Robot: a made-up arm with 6 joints.
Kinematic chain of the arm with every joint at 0, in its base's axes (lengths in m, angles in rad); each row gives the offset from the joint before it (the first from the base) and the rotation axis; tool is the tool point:
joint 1: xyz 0 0 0.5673 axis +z
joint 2: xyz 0 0 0 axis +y
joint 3: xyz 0 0 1.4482 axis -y
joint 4: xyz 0 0 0 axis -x
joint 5: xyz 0.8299 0 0 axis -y
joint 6: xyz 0 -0.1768 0 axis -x
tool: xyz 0 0 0
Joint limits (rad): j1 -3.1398..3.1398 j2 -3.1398..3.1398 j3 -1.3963..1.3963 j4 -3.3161..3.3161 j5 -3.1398..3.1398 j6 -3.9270..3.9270
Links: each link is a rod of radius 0.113 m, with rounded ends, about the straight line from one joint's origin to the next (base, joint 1, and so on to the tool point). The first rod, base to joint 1, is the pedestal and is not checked.
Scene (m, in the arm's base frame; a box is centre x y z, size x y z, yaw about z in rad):
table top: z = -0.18
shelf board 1: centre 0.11 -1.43 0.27 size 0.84 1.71 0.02 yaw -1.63
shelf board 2: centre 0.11 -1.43 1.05 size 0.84 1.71 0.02 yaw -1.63
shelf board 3: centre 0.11 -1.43 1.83 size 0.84 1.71 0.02 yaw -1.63
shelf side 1: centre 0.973 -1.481 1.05 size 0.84 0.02 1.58 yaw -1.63
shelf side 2: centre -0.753 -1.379 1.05 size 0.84 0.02 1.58 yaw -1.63
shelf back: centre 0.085 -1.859 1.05 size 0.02 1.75 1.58 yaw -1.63
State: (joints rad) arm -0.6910 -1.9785 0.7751 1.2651 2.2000 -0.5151
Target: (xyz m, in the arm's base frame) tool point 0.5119 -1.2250 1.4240
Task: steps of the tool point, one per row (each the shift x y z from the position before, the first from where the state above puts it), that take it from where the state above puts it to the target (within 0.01 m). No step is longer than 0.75 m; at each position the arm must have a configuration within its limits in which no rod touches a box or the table.
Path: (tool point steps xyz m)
1: 0.0562 -0.0153 0.7255
2: 0.2387 -0.1761 0.6319
3: 0.3688 -0.3017 0.4598
4: 0.4303 -0.3739 0.2425
5: 0.4216 -0.3850 0.0211
6: 0.3537 -0.3393 -0.1673
7: 0.2472 -0.2516 -0.2942
8: 0.1290 -0.1446 -0.3463
9: 0.0268 -0.2827 0.0116
10: -0.0608 -0.2914 -0.0116

